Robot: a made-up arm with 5 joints. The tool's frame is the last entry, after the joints.
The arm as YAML. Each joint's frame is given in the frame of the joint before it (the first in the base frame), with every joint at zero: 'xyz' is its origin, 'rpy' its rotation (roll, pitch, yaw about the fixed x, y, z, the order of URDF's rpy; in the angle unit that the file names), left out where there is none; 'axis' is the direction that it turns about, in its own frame. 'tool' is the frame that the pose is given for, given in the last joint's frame.
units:
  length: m
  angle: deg
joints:
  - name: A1
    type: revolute
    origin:
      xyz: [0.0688, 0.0, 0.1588]
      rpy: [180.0, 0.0, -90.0]
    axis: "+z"
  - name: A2
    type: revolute
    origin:
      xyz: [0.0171, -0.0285, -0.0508]
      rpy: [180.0, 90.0, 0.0]
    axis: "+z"
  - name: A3
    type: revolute
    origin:
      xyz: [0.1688, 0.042, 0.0]
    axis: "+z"
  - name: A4
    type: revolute
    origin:
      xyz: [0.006, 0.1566, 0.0]
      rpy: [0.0, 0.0, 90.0]
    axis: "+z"
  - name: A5
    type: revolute
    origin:
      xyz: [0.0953, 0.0, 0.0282]
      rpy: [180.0, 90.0, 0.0]
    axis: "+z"
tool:
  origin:
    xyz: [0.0, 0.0, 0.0]
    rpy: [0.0, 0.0, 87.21]
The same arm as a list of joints. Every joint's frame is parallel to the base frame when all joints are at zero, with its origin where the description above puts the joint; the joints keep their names.
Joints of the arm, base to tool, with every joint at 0 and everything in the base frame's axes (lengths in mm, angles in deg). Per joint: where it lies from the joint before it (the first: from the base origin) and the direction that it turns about. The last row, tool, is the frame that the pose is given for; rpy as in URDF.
A1: offset 68.8 0 158.8 axis -z
A2: offset 28.5 -17.1 50.8 axis +y
A3: offset 42 0 168.8 axis +y
A4: offset 156.6 0 6 axis +y
A5: offset 95.3 28.2 0 axis -x
tool: offset 0 0 0 rpy 90 -87.21 -90

